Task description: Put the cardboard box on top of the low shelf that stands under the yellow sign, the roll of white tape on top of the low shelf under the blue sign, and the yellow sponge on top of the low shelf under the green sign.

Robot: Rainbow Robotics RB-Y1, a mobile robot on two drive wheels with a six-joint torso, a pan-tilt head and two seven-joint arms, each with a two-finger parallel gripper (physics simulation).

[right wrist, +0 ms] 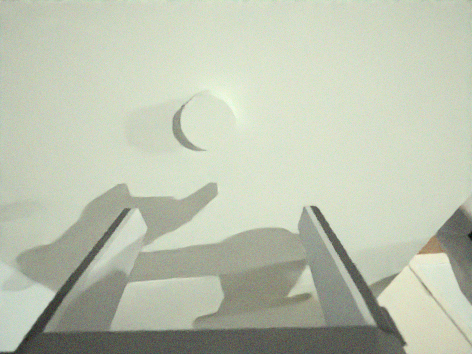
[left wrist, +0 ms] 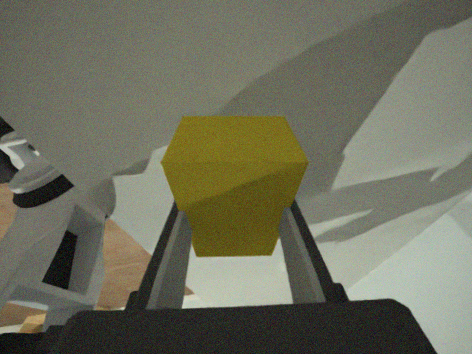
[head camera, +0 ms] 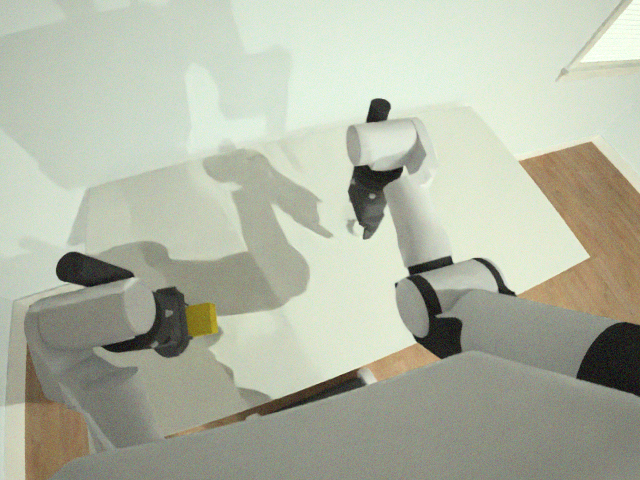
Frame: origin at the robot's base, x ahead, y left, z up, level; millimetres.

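Where they show: left gripper, between the fingertips: point(left wrist: 234, 202) point(head camera: 186, 322); right gripper, between the fingertips: point(right wrist: 222, 217) point(head camera: 359, 219).
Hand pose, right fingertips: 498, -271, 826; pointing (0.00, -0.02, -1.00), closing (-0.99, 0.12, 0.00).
Note:
After its pixels a point has its place, as x, y, z.
My left gripper point(head camera: 192, 320) @(392, 177, 832) point(left wrist: 234, 202) @(392, 177, 832) is shut on the yellow sponge point(head camera: 202, 319) @(383, 139, 845) point(left wrist: 235, 182) @(396, 209, 847), holding it above the white table point(head camera: 336, 294) @(360, -163, 721) point(right wrist: 360, 125) @(356, -274, 721) near its left end. My right gripper point(head camera: 364, 232) point(right wrist: 222, 217) @(498, -271, 826) is open, with nothing between its fingers. It is over the table, fingers pointing down. The roll of white tape point(head camera: 357, 227) @(511, -289, 745) point(right wrist: 208, 122) @(508, -305, 745) lies flat on the table. In the right wrist view it is beyond the open fingertips; in the head view the gripper partly hides it. The cardboard box, the low shelves and the coloured signs do not show.
A pale wall point(head camera: 336, 51) @(982, -396, 975) runs behind the table. Wooden floor point(head camera: 578, 206) @(404, -2379, 2) shows beyond the table's right end. A window point(head camera: 615, 41) @(951, -1946, 963) is at the upper right. Part of my base point(head camera: 330, 391) @(75, -89, 170) shows close to the table's near edge. Shadows of my arms fall across table and wall.

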